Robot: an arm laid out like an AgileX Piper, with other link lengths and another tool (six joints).
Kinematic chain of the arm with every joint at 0, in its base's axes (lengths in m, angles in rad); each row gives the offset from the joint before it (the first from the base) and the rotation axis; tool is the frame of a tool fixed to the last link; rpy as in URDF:
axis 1: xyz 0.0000 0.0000 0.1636 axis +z
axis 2: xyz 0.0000 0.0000 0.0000 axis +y
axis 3: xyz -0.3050 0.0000 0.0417 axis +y
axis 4: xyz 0.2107 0.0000 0.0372 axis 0.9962 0 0.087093
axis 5: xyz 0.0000 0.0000 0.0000 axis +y
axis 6: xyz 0.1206 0.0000 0.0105 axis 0.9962 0 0.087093
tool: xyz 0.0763 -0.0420 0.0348 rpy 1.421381 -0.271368 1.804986
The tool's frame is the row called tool.
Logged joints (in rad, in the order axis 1, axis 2, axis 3, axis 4, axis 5, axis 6), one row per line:
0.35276 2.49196 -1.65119 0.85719 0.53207 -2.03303
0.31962 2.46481 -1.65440 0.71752 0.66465 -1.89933
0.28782 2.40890 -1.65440 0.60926 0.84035 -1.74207
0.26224 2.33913 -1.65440 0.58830 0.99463 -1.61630
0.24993 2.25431 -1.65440 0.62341 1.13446 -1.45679
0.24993 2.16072 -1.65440 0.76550 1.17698 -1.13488
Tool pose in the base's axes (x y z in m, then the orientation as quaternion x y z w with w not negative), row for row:
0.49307 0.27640 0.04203 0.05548 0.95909 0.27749 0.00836
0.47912 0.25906 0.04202 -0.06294 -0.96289 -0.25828 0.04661
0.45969 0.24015 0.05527 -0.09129 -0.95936 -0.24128 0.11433
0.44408 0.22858 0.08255 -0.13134 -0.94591 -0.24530 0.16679
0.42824 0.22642 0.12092 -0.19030 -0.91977 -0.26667 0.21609
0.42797 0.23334 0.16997 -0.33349 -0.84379 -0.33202 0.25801
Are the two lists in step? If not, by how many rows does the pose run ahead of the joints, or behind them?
They are in step.
